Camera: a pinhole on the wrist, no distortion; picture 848 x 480 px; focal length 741.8 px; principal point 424.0 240.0 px. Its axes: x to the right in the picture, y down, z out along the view. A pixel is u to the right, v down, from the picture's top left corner.
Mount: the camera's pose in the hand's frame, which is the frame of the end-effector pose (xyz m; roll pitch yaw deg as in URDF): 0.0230 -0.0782 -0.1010 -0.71 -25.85 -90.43
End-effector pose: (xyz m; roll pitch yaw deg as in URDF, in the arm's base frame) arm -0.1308 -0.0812 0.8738 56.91 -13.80 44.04
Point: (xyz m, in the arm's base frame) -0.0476 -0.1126 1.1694
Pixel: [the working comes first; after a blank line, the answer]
In the camera's frame: -0.1015 0.0774 0.4059

238.6 381.4
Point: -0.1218 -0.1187 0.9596
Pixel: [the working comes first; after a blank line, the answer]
In the camera's frame: -0.0431 -0.0253 0.2171

276.6 153.7
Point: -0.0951 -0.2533 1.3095
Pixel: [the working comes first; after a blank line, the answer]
In the camera's frame: -0.1289 -0.0203 0.5830

260.0 214.1
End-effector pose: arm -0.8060 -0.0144 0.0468 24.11 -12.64 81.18
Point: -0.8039 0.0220 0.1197
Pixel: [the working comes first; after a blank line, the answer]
In the camera's frame: -0.0281 0.0252 0.1887

313.5 339.2
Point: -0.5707 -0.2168 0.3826
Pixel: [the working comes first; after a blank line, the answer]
In the camera's frame: 0.2489 -0.1153 0.4786

809.7 61.3
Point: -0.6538 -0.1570 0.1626
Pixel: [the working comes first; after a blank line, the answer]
In the camera's frame: 0.1508 -0.1154 0.2566

outside the picture
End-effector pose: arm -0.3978 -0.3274 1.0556 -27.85 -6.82 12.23
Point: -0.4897 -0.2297 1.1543
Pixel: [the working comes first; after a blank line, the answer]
In the camera's frame: -0.0082 -0.0843 0.2792

402.1 15.9
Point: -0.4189 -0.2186 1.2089
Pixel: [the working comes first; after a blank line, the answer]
In the camera's frame: 0.0305 -0.0069 0.3042

498.5 223.1
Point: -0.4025 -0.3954 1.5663
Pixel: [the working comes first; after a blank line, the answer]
In the camera's frame: 0.4228 0.0158 0.3741

outside the picture
